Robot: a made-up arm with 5 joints.
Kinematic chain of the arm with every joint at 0, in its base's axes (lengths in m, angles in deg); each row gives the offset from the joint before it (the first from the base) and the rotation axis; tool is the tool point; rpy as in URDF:
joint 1: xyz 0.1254 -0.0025 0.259 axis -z
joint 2: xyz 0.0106 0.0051 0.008 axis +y
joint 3: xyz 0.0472 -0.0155 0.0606 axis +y
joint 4: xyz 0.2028 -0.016 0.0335 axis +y
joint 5: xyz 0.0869 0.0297 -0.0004 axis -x
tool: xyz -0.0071 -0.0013 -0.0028 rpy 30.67 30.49 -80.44
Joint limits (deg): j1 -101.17..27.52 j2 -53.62..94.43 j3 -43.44..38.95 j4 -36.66..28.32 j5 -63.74..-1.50
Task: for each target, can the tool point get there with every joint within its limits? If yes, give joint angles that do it. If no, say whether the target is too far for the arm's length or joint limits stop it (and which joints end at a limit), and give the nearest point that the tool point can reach.
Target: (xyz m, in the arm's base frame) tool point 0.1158 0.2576 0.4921
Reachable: yes | joints -91.15 -33.42 10.66 -8.96 -45.99
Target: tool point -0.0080 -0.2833 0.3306
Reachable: no: joint limits stop it (at a limit: joint 2, joint 3, joint 4, joint 5) | nearest point 0.0732 -0.1123 0.5977 | short by 0.327 m
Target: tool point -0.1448 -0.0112 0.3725
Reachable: no: joint limits stop it (at a limit: joint 2, joint 3, joint 4, joint 5) | nearest point 0.0039 -0.0064 0.5977 | short by 0.270 m
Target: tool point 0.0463 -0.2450 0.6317
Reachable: no: too far | nearest point 0.0877 -0.1181 0.5977 | short by 0.138 m
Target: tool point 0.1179 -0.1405 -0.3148
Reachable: no: too far | nearest point 0.1812 -0.0292 -0.0701 | short by 0.276 m
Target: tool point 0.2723 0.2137 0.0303
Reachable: yes | joints -55.10 72.99 -23.48 22.10 -22.82
